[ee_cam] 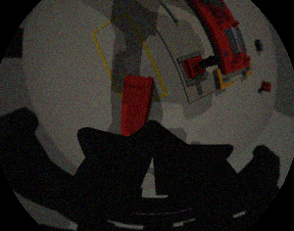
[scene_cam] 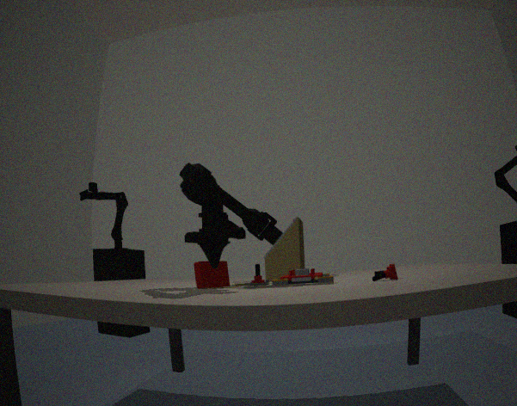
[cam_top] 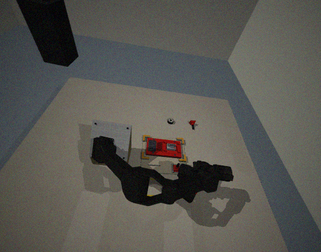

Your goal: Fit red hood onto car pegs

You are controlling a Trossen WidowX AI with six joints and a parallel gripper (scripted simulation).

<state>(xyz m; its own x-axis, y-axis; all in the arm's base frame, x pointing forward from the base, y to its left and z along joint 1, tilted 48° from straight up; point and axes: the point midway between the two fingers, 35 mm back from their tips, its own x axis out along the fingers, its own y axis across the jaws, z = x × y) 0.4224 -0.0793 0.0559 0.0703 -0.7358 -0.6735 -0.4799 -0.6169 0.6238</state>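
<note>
Right now the red hood is 1 cm behind my gripper tip, 1 cm to the right of it and 2 cm below it. Also, from my gripper tip: grey wheel 11 cm behind, 43 cm to the left, 4 cm below.
</note>
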